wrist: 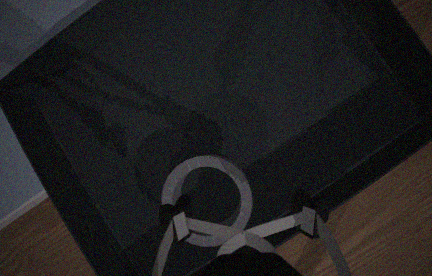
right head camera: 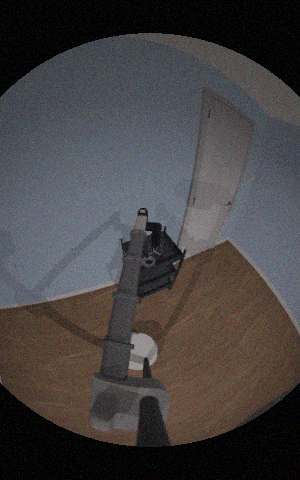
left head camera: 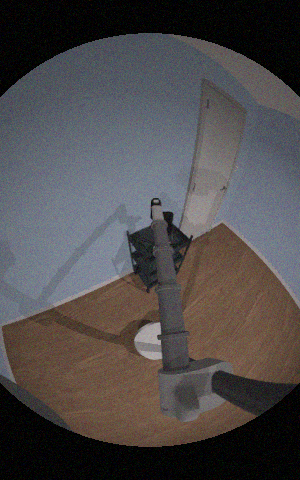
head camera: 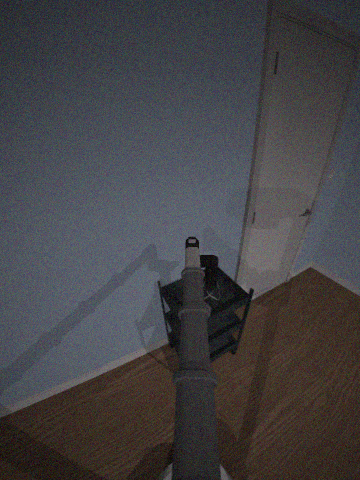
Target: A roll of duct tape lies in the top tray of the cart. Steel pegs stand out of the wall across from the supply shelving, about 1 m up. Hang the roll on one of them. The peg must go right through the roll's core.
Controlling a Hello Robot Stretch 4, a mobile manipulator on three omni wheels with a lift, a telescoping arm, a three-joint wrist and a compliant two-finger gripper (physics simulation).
same spot on pale door: (left head camera: pixel 221 119) = (head camera: pixel 302 90)
same spot on dark three-tier cart: (wrist: pixel 105 110) = (head camera: pixel 179 298)
